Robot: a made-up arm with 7 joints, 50 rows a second.
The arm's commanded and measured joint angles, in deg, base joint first. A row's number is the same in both.
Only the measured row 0 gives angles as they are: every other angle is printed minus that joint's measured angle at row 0.
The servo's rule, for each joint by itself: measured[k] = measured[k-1] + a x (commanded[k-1-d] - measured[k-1]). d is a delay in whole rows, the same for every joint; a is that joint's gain. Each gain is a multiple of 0.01, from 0.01 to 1. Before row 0 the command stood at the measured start. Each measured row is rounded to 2 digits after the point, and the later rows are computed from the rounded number. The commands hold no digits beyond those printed.
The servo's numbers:
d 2
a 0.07 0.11 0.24 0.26 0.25 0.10 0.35
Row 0, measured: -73.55, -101.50, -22.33, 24.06, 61.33, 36.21, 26.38
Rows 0 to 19, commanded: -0.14, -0.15, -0.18, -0.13, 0.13, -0.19, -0.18; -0.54, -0.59, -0.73, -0.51, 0.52, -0.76, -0.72; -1.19, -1.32, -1.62, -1.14, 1.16, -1.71, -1.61; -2.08, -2.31, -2.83, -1.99, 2.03, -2.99, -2.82; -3.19, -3.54, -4.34, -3.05, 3.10, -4.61, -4.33; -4.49, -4.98, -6.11, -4.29, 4.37, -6.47, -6.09; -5.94, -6.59, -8.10, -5.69, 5.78, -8.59, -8.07; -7.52, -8.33, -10.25, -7.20, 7.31, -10.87, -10.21; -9.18, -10.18, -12.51, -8.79, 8.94, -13.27, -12.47; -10.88, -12.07, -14.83, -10.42, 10.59, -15.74, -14.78; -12.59, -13.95, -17.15, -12.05, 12.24, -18.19, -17.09; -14.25, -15.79, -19.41, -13.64, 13.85, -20.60, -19.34; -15.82, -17.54, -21.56, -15.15, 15.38, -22.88, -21.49; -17.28, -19.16, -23.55, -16.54, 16.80, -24.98, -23.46; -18.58, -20.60, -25.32, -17.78, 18.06, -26.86, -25.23; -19.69, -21.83, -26.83, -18.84, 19.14, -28.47, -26.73; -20.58, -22.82, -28.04, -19.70, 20.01, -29.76, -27.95; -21.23, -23.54, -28.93, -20.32, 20.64, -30.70, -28.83; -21.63, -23.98, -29.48, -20.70, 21.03, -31.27, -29.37; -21.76, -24.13, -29.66, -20.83, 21.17, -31.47, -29.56
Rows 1 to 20, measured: 0.00, 0.00, 0.00, 0.00, 0.00, 0.00, 0.00; 0.00, 0.00, 0.00, 0.00, 0.00, 0.00, 0.00; -0.01, -0.02, -0.04, -0.03, 0.03, -0.02, -0.06; -0.05, -0.08, -0.21, -0.15, 0.15, -0.09, -0.29; -0.13, -0.22, -0.55, -0.41, 0.40, -0.25, -0.75; -0.27, -0.45, -1.10, -0.82, 0.81, -0.52, -1.47; -0.47, -0.79, -1.88, -1.40, 1.38, -0.93, -2.47; -0.75, -1.25, -2.90, -2.15, 2.13, -1.48, -3.74; -1.11, -1.84, -4.15, -3.07, 3.04, -2.19, -5.26; -1.56, -2.55, -5.61, -4.14, 4.11, -3.06, -6.99; -2.09, -3.39, -7.27, -5.35, 5.32, -4.08, -8.91; -2.71, -4.34, -9.08, -6.67, 6.64, -5.25, -10.96; -3.40, -5.40, -11.02, -8.07, 8.04, -6.54, -13.11; -4.16, -6.54, -13.03, -9.52, 9.49, -7.95, -15.29; -4.98, -7.75, -15.08, -10.98, 10.96, -9.44, -17.46; -5.84, -9.01, -17.11, -12.43, 12.42, -10.99, -19.56; -6.73, -10.28, -19.08, -13.82, 13.83, -12.58, -21.54; -7.64, -11.55, -20.94, -15.13, 15.16, -14.17, -23.36; -8.55, -12.79, -22.64, -16.32, 16.37, -15.73, -24.97; -9.44, -13.97, -24.15, -17.36, 17.44, -17.23, -26.32
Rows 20 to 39, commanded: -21.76, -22.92, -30.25, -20.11, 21.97, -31.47, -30.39; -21.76, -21.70, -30.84, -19.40, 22.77, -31.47, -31.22; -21.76, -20.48, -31.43, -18.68, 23.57, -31.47, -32.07; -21.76, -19.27, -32.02, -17.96, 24.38, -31.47, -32.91; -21.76, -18.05, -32.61, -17.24, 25.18, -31.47, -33.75; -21.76, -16.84, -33.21, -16.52, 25.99, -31.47, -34.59; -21.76, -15.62, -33.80, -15.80, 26.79, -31.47, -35.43; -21.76, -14.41, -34.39, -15.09, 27.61, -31.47, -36.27; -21.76, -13.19, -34.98, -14.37, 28.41, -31.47, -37.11; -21.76, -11.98, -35.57, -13.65, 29.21, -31.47, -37.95; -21.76, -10.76, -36.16, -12.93, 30.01, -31.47, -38.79; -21.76, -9.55, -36.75, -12.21, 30.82, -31.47, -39.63; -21.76, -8.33, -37.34, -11.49, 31.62, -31.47, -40.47; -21.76, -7.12, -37.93, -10.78, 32.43, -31.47, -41.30; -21.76, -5.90, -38.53, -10.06, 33.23, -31.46, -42.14; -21.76, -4.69, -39.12, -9.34, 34.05, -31.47, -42.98; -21.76, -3.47, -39.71, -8.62, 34.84, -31.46, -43.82; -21.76, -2.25, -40.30, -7.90, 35.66, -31.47, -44.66; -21.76, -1.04, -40.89, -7.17, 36.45, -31.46, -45.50; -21.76, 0.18, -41.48, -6.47, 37.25, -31.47, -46.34
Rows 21 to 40, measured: -10.29, -15.07, -25.43, -18.23, 18.34, -18.63, -27.39; -11.09, -16.07, -26.45, -18.91, 19.05, -19.91, -28.15; -11.84, -16.82, -27.36, -19.22, 19.78, -21.07, -28.93; -12.53, -17.36, -28.20, -19.27, 20.53, -22.11, -29.73; -13.18, -17.70, -28.98, -19.12, 21.29, -23.05, -30.55; -13.78, -17.87, -29.71, -18.82, 22.06, -23.89, -31.38; -14.34, -17.89, -30.41, -18.41, 22.84, -24.65, -32.21; -14.86, -17.77, -31.08, -17.92, 23.63, -25.33, -33.04; -15.34, -17.53, -31.73, -17.37, 24.42, -25.94, -33.88; -15.79, -17.19, -32.37, -16.78, 25.22, -26.49, -34.72; -16.21, -16.75, -33.00, -16.15, 26.02, -26.99, -35.56; -16.60, -16.23, -33.62, -15.50, 26.82, -27.44, -36.40; -16.96, -15.63, -34.23, -14.83, 27.62, -27.84, -37.24; -17.30, -14.96, -34.83, -14.15, 28.42, -28.20, -38.08; -17.61, -14.23, -35.43, -13.46, 29.22, -28.53, -38.92; -17.90, -13.45, -36.03, -12.76, 30.02, -28.82, -39.75; -18.17, -12.62, -36.63, -12.06, 30.82, -29.08, -40.59; -18.42, -11.75, -37.23, -11.35, 31.63, -29.32, -41.43; -18.65, -10.84, -37.83, -10.64, 32.43, -29.53, -42.27; -18.87, -9.90, -38.42, -9.93, 33.24, -29.72, -43.11
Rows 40 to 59, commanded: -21.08, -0.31, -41.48, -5.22, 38.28, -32.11, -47.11; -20.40, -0.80, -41.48, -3.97, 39.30, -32.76, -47.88; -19.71, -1.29, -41.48, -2.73, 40.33, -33.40, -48.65; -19.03, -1.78, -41.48, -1.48, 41.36, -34.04, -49.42; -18.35, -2.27, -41.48, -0.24, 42.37, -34.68, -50.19; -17.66, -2.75, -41.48, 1.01, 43.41, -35.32, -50.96; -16.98, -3.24, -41.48, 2.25, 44.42, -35.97, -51.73; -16.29, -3.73, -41.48, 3.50, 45.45, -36.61, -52.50; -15.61, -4.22, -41.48, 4.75, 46.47, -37.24, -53.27; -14.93, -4.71, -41.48, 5.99, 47.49, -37.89, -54.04; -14.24, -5.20, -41.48, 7.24, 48.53, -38.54, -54.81; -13.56, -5.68, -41.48, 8.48, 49.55, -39.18, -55.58; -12.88, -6.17, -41.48, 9.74, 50.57, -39.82, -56.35; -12.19, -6.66, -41.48, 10.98, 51.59, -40.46, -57.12; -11.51, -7.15, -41.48, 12.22, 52.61, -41.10, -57.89; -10.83, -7.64, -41.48, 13.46, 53.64, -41.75, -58.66; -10.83, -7.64, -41.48, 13.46, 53.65, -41.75, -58.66; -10.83, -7.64, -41.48, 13.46, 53.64, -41.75, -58.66; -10.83, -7.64, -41.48, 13.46, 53.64, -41.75, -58.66; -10.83, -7.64, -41.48, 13.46, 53.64, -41.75, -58.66
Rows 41 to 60, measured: -19.07, -8.93, -39.01, -9.21, 34.04, -29.89, -43.95; -19.26, -7.93, -39.60, -8.50, 34.84, -30.05, -44.79; -19.39, -7.09, -40.05, -7.65, 35.70, -30.26, -45.60; -19.46, -6.40, -40.39, -6.69, 36.60, -30.51, -46.40; -19.48, -5.84, -40.65, -5.66, 37.53, -30.80, -47.19; -19.45, -5.39, -40.85, -4.57, 38.49, -31.12, -47.97; -19.37, -5.05, -41.00, -3.44, 39.46, -31.48, -48.75; -19.25, -4.80, -41.12, -2.28, 40.45, -31.86, -49.52; -19.09, -4.63, -41.21, -1.10, 41.44, -32.27, -50.29; -18.89, -4.53, -41.27, 0.10, 42.44, -32.70, -51.06; -18.66, -4.50, -41.32, 1.31, 43.45, -33.15, -51.83; -18.40, -4.52, -41.36, 2.53, 44.46, -33.62, -52.60; -18.11, -4.59, -41.39, 3.75, 45.48, -34.11, -53.37; -17.79, -4.71, -41.41, 4.98, 46.50, -34.62, -54.14; -17.45, -4.87, -41.43, 6.22, 47.52, -35.14, -54.91; -17.08, -5.07, -41.44, 7.46, 48.54, -35.67, -55.68; -16.69, -5.30, -41.45, 8.70, 49.56, -36.21, -56.45; -16.28, -5.56, -41.46, 9.94, 50.58, -36.76, -57.22; -15.90, -5.79, -41.46, 10.86, 51.35, -37.26, -57.72; -15.55, -5.99, -41.46, 11.54, 51.92, -37.71, -58.05
